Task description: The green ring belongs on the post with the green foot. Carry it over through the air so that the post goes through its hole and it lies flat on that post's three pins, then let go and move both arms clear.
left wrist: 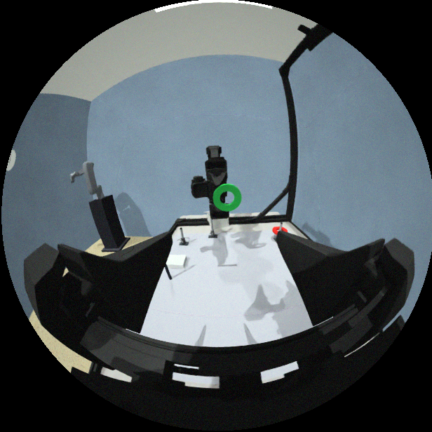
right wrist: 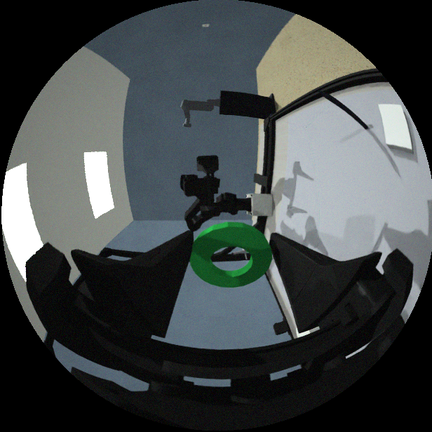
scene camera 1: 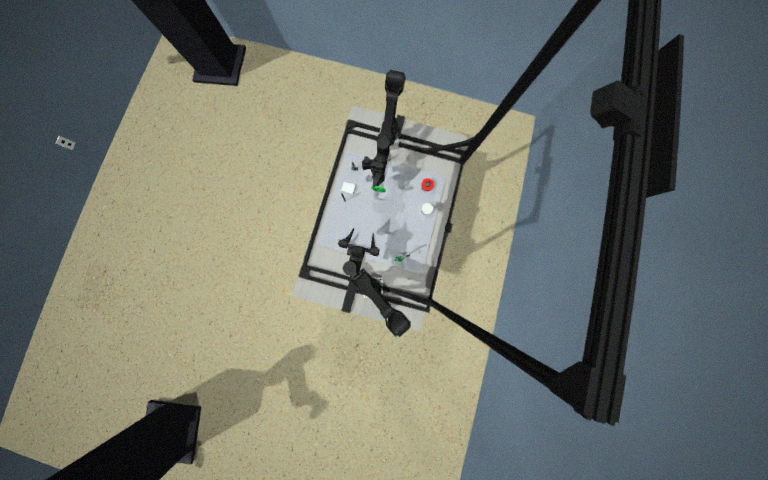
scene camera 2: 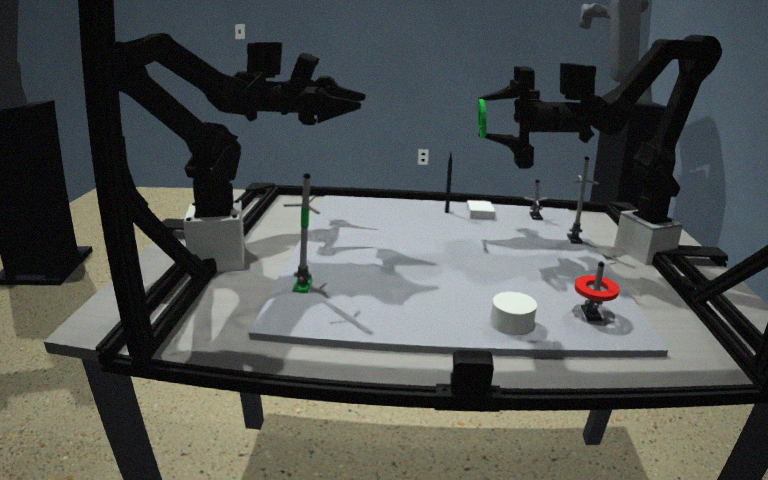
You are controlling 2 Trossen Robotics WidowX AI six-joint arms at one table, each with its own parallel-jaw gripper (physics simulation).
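Seen in the pictures: left gripper, fingertip midpoint: [scene camera 1: 363,230] [scene camera 2: 363,101]; right gripper, fingertip midpoint: [scene camera 1: 374,188] [scene camera 2: 478,116]; left arm's base at its link origin: [scene camera 2: 213,210]; right arm's base at its link origin: [scene camera 2: 652,217].
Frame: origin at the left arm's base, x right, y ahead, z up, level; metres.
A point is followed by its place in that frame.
Note:
The green ring [scene camera 1: 378,189] {x 0.036, y 0.484, z 0.146 m} [scene camera 2: 481,118] {x 0.065, y 0.467, z 0.168 m} [left wrist: 218,197] [right wrist: 200,255] is upright on edge, high above the board, its hole facing the left arm. My right gripper [scene camera 1: 378,186] {x 0.015, y 0.483, z 0.162 m} [scene camera 2: 483,117] {x 0.015, y 0.483, z 0.162 m} is shut on its rim, one finger above and one below in scene camera 2. My left gripper [scene camera 1: 363,232] {x -0.036, y 0.278, z 0.182 m} [scene camera 2: 362,100] {x -0.036, y 0.278, z 0.182 m} [left wrist: 225,237] is open and empty, level in the air, its fingers pointing toward the ring across a gap. The post with the green foot [scene camera 1: 399,258] {x 0.148, y 0.152, z -0.048 m} [scene camera 2: 304,249] {x 0.163, y 0.153, z -0.015 m} stands upright at the left of scene camera 2, with its pins near the top and a green band below them.
A red ring [scene camera 1: 423,184] {x 0.298, y 0.574, z -0.034 m} [scene camera 2: 596,294] {x 0.349, y 0.556, z -0.035 m} [left wrist: 279,230] sits on a short post. A white cylinder [scene camera 1: 427,208] {x 0.318, y 0.435, z -0.050 m} [scene camera 2: 513,314] {x 0.346, y 0.420, z -0.052 m} is nearby. A white block [scene camera 1: 348,188] {x -0.136, y 0.566, z -0.065 m} [scene camera 2: 480,210] {x -0.105, y 0.556, z -0.065 m}, a thin black stick [scene camera 2: 448,183] {x -0.155, y 0.495, z -0.016 m}, a small post [scene camera 2: 536,198] {x -0.099, y 0.691, z -0.039 m} and a tall post [scene camera 2: 578,203] {x 0.041, y 0.713, z -0.004 m} stand farther back.

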